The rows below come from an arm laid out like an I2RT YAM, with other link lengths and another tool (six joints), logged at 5 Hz.
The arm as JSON. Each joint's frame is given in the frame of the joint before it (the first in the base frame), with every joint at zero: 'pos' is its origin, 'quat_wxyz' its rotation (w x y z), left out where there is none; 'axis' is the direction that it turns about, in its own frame. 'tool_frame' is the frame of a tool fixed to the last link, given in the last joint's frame.
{
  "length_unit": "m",
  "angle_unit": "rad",
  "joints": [
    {
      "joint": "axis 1",
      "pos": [
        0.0,
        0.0,
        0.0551
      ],
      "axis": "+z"
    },
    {
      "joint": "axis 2",
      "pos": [
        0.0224,
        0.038,
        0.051
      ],
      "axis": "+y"
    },
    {
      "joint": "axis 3",
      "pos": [
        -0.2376,
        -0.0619,
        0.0
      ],
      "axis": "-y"
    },
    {
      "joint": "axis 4",
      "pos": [
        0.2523,
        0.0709,
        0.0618
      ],
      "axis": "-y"
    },
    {
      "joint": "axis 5",
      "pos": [
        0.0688,
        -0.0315,
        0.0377
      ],
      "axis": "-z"
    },
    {
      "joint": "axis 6",
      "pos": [
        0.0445,
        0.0,
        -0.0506
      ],
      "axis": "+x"
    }
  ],
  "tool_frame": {
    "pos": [
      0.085,
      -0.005,
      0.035
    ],
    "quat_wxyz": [
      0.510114,
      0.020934,
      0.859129,
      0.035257
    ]
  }
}
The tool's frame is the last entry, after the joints.
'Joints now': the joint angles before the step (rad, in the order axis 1, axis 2, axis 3, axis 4, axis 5, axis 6). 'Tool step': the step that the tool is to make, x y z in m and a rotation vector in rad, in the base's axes. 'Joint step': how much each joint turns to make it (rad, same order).
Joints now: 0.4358 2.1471 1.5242 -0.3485 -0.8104 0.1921
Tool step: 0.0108 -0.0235 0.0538 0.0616 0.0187 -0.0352
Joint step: -0.0638 -0.0830 0.0660 -0.1271 -0.0688 0.0200
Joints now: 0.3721 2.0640 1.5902 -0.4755 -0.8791 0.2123
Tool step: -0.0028 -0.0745 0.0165 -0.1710 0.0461 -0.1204
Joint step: -0.1272 -0.1153 0.0008 -0.2983 0.1252 -0.1181
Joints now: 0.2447 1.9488 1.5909 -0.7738 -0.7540 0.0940
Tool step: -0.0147 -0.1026 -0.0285 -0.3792 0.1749 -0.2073
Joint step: -0.1396 -0.0345 -0.0012 -0.2980 0.3467 -0.0439
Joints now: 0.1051 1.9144 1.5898 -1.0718 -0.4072 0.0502
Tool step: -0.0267 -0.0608 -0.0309 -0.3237 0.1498 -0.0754
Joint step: -0.0476 0.0065 -0.0543 -0.1158 0.3113 0.0016
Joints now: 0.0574 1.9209 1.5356 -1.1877 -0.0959 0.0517
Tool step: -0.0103 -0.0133 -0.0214 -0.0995 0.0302 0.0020
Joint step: -0.0001 0.0000 -0.0816 0.0457 0.0976 -0.0001
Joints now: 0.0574 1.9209 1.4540 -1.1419 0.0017 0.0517
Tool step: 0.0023 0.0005 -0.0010 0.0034 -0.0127 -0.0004
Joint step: 0.0001 0.0002 -0.0044 0.0175 -0.0027 0.0004
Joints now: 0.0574 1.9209 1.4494 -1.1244 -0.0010 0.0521
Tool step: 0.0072 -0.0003 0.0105 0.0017 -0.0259 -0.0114
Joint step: -0.0010 -0.0003 0.0390 -0.0133 -0.0004 0.0103
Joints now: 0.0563 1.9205 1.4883 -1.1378 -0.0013 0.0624
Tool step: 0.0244 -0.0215 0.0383 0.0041 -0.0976 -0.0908
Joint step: -0.0531 0.0001 0.1370 -0.0392 0.0007 0.0377
